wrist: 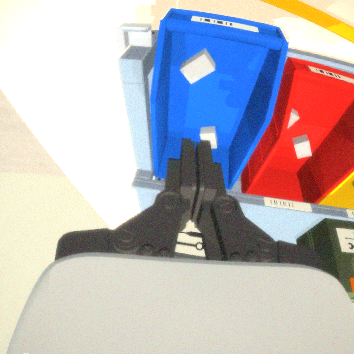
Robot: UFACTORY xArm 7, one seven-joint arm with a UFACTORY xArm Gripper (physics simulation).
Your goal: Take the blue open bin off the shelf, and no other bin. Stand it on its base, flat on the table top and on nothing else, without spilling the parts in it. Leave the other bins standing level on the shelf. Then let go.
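Frame: origin at the arm's base, x ahead, y left, z up, level; centimetres.
Where they show: gripper, fingertip midpoint: (191, 157).
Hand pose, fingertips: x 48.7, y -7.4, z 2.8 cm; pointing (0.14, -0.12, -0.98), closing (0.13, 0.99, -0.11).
Observation:
Things, the pixels of their top centre, and the offset from my fingertips. "spot": a spot on its surface instead.
- blue open bin, top centre: (203, 137) dz -6.1, dx +3.7, dy +0.5 cm
- shelf, surface spot: (136, 105) spot: dz -6.6, dx +0.7, dy -5.7 cm
- red bin, top centre: (307, 169) dz -7.0, dx +7.7, dy +12.3 cm
- yellow bin, surface spot: (345, 192) spot: dz -11.5, dx +17.2, dy +24.4 cm
- dark green box, top centre: (352, 300) dz +4.8, dx +18.7, dy +21.8 cm
- yellow bar, surface spot: (315, 14) spot: dz -11.8, dx -6.0, dy +8.9 cm
The blue open bin (225, 75) is at the upper middle of the wrist view, on the shelf (136, 105) near its left end post. Two pale blocks lie in it: one block (198, 66) toward the labelled end, another block (208, 136) near the fingertips. My gripper (191, 157) is shut and empty. Its fingertips show in front of the bin's lower end; how far they are from the bin I cannot tell. The bin's underside is hidden.
A red bin (325, 100) with pale blocks stands close to the right of the blue bin. A yellow bin (345, 192) shows in part beyond it. A dark green box (320, 245) is at the lower right. A yellow bar (315, 14) crosses the top right.

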